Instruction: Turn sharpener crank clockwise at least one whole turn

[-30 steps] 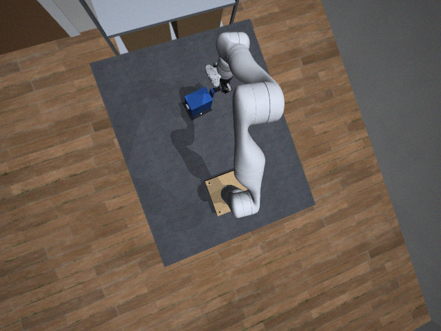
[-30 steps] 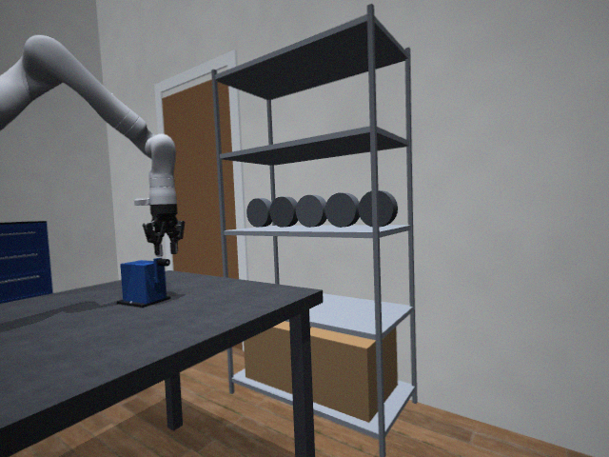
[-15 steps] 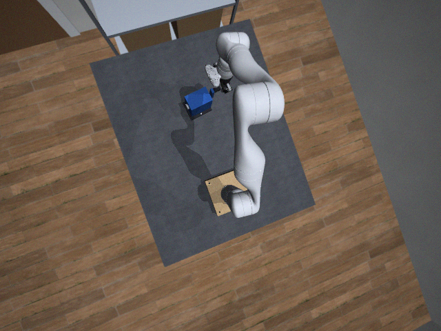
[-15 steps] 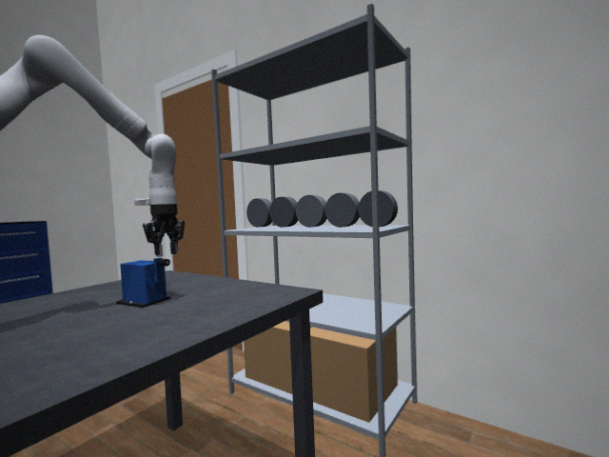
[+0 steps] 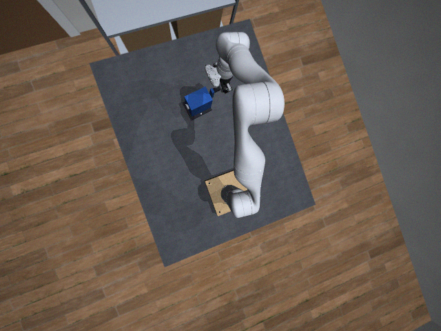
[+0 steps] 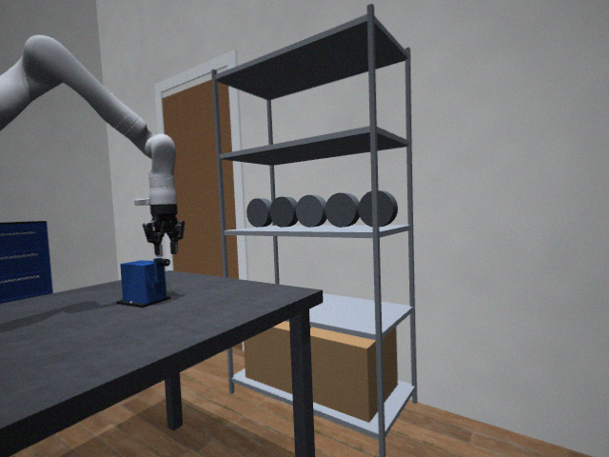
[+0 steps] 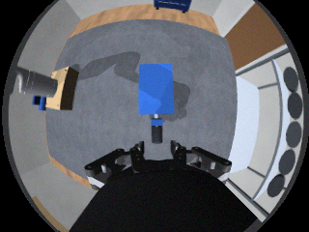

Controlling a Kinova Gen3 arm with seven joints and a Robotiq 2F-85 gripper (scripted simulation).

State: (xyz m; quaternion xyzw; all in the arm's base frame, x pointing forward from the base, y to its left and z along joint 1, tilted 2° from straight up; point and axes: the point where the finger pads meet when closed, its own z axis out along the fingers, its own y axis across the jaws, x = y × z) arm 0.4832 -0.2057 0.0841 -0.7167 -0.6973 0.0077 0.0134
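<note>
The dark crank knob is 2 cm to the left of my hand and 4 cm below it. Round my hand: blue crank arm: 2 cm to the left, 5 cm below.
</note>
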